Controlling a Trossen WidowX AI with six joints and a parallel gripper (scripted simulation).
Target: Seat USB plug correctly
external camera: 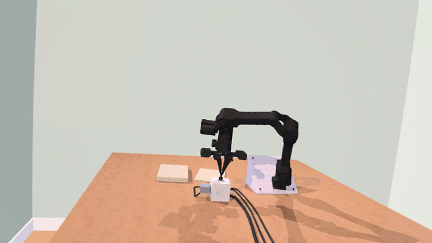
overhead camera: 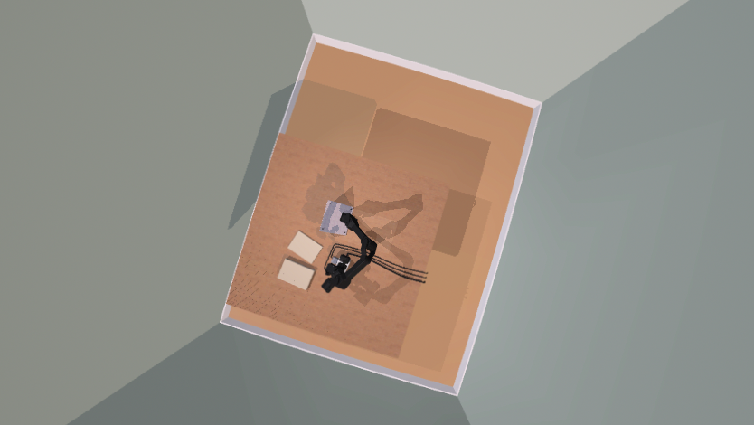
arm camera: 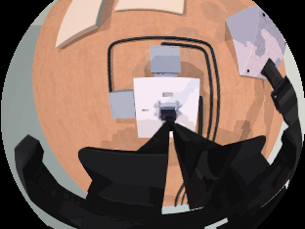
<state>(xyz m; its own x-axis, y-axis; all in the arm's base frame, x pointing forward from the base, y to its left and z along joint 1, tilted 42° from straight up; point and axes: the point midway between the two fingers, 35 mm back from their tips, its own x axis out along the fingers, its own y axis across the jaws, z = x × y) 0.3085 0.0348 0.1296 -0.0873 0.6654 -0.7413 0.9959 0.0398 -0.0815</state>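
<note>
My gripper tip is now 2 cm above the usb plug. From my gripper tip the other things lie so: usb socket: 4 cm below, 1 cm to the right.
</note>
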